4 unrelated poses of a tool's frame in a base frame.
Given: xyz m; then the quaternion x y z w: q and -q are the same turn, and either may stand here.
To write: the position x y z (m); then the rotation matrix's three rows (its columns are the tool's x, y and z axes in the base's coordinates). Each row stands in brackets. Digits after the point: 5 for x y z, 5 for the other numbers.
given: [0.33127, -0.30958, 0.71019, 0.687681, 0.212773, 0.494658, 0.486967]
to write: [0.33127, -0.30958, 0.71019], [[0.42008, -0.18912, 0.88756], [0.77440, -0.43518, -0.45926], [0.47311, 0.88025, -0.03635]]
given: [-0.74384, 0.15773, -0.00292, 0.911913, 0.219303, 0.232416, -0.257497]
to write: [-0.74384, 0.15773, -0.00292], [[0.79578, 0.51966, 0.31095], [0.28028, -0.77120, 0.57157], [0.53683, -0.36769, -0.75936]]
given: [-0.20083, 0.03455, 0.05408, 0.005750, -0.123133, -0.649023, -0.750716]
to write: [-0.20083, 0.03455, 0.05408], [[0.12721, -0.97588, 0.17741], [0.97305, 0.15747, 0.16847], [-0.19234, 0.15120, 0.96961]]
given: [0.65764, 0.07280, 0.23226, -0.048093, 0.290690, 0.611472, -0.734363]
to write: [0.65764, 0.07280, 0.23226], [[0.08320, 0.87012, -0.48576], [-0.92604, 0.24758, 0.28486], [0.36813, 0.42613, 0.82637]]
